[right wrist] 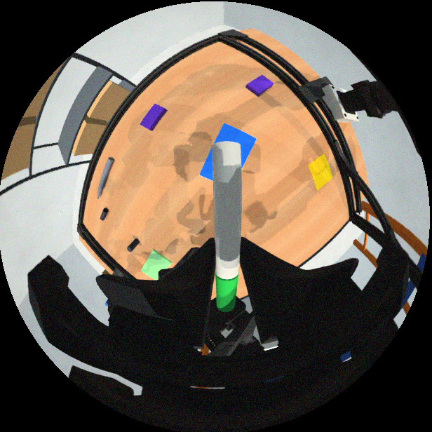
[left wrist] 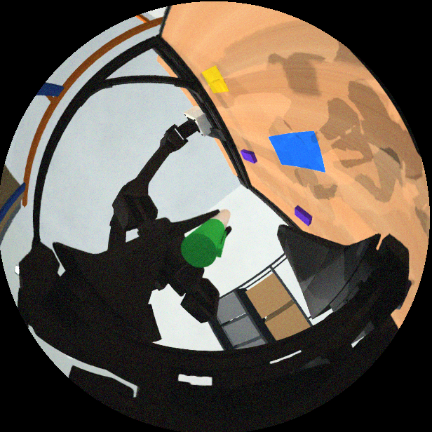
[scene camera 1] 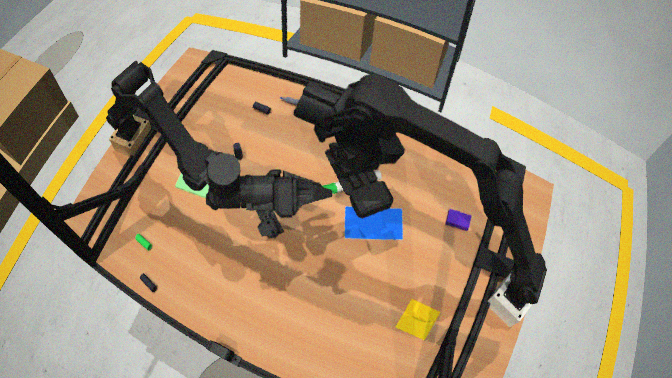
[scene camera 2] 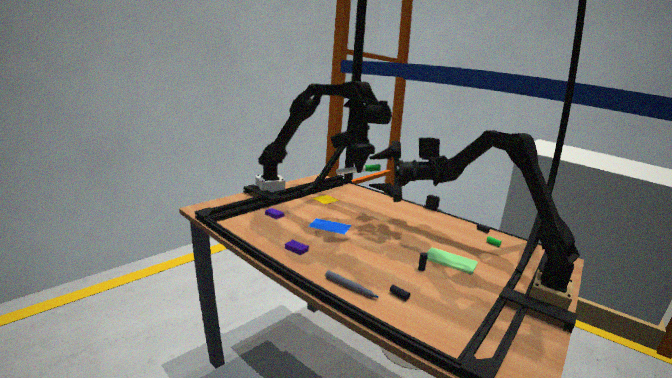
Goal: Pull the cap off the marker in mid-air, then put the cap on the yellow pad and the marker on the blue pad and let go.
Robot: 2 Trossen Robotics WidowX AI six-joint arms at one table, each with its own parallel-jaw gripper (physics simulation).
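Frame: origin at the left arm's base, x ahead, y left, z up, level; centimetres.
Seen in the pictures: left gripper, between the fingertips: (scene camera 1: 326, 190) (scene camera 2: 369, 171); right gripper, between the fingertips: (scene camera 1: 345, 187) (scene camera 2: 358, 172); left arm's base, origin of its link: (scene camera 1: 128, 129) (scene camera 2: 554, 283); right arm's base, origin of its link: (scene camera 1: 518, 293) (scene camera 2: 270, 177).
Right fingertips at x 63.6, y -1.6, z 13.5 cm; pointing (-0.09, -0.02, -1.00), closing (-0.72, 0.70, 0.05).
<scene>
Offsets run from my right fingertips to a thing's top centre.
The pale grey and white marker {dx +0.1, dy +0.1, dz +2.3 cm} (scene camera 1: 378, 175) (scene camera 2: 346, 171) (right wrist: 227, 200) is in mid-air with its green cap {dx -3.1, dy -3.2, dz +2.8 cm} (scene camera 1: 331, 188) (scene camera 2: 373, 167) (left wrist: 200, 250) (right wrist: 226, 292) on one end. My right gripper (scene camera 2: 361, 167) (right wrist: 226, 242) is shut on the marker's body. My left gripper (scene camera 1: 332, 190) (scene camera 2: 372, 171) is open, its fingertips above and below the cap in scene camera 2, not closed on it. The blue pad {dx +6.2, dy +4.7, dz -19.1 cm} (scene camera 1: 374, 223) (scene camera 2: 330, 226) (left wrist: 298, 150) lies on the table below. The yellow pad {dx +23.5, dy -13.8, dz -19.1 cm} (scene camera 1: 419, 320) (scene camera 2: 326, 199) (left wrist: 215, 80) (right wrist: 320, 171) lies nearer the right arm's base.
Purple blocks {dx +24.9, dy +12.4, dz -17.6 cm} (scene camera 2: 274, 213) {dx +2.4, dy +24.2, dz -17.6 cm} (scene camera 2: 297, 247), a pale green pad {dx -34.2, dy -1.4, dz -18.3 cm} (scene camera 2: 452, 260), a dark grey pen {dx -20.5, dy +28.8, dz -17.2 cm} (scene camera 2: 351, 285), a loose green cap {dx -42.0, dy -22.9, dz -17.0 cm} (scene camera 1: 143, 242) (scene camera 2: 494, 241) and several black caps lie on the table. Black rails edge the table. A rack with boxes stands behind it in scene camera 1.
</scene>
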